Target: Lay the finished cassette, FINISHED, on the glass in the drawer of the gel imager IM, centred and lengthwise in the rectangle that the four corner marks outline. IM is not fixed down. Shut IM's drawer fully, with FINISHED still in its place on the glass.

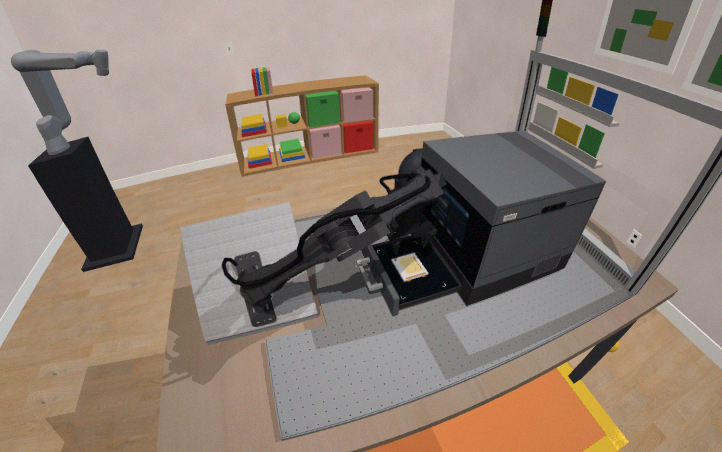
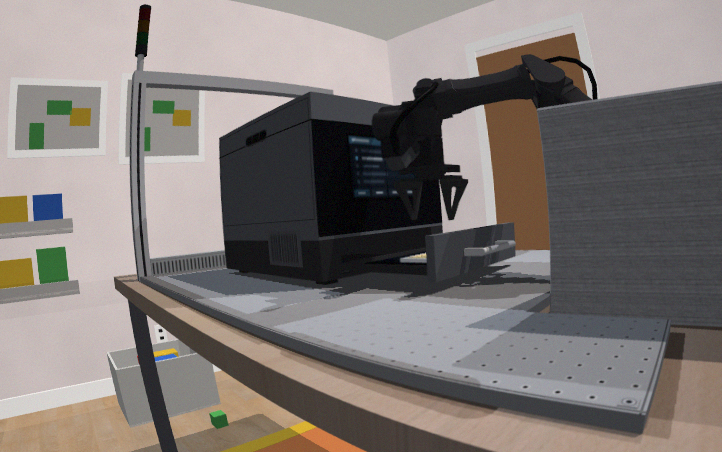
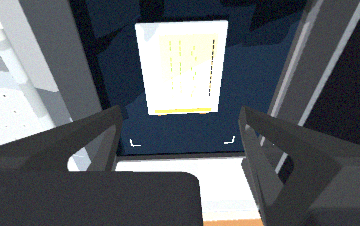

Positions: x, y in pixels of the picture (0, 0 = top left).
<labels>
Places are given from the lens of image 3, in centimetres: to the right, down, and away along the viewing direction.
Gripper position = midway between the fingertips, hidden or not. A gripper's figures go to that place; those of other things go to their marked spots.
gripper (image 3: 180, 112): 0, 0, 13
finished cassette (image 3: 182, 62): 0, -5, 18
</labels>
